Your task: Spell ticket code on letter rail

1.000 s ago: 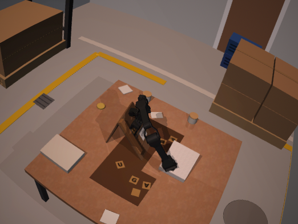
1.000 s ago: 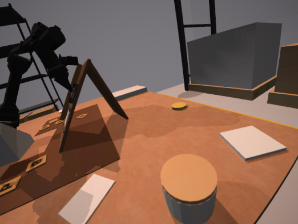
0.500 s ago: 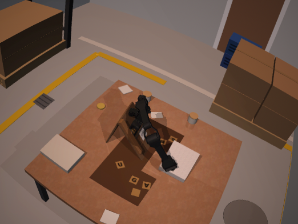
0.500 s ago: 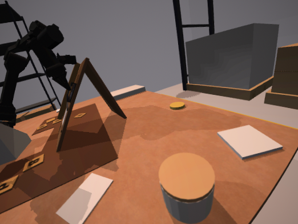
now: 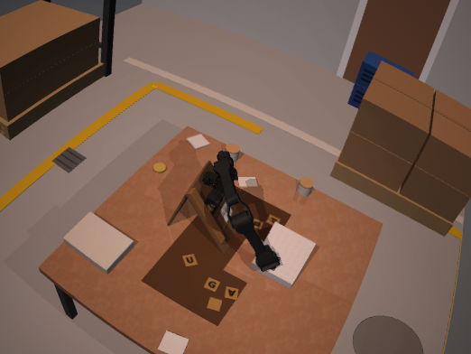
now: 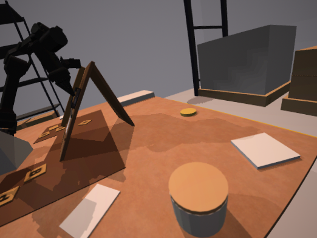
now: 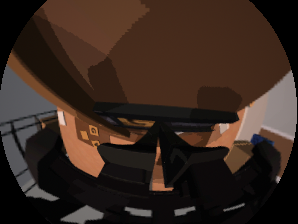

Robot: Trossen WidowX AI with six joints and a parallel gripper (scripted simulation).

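Right now my gripper tip is 50 mm past the white ticket, 50 mm to the left of it and 80 mm above it. Round my gripper tip: dark mat: 150 mm behind, 60 mm to the left, 180 mm below; then yellow disc: 410 mm ahead, 170 mm to the right, 180 mm below; then white card: 10 mm behind, 380 mm to the right, 180 mm below.
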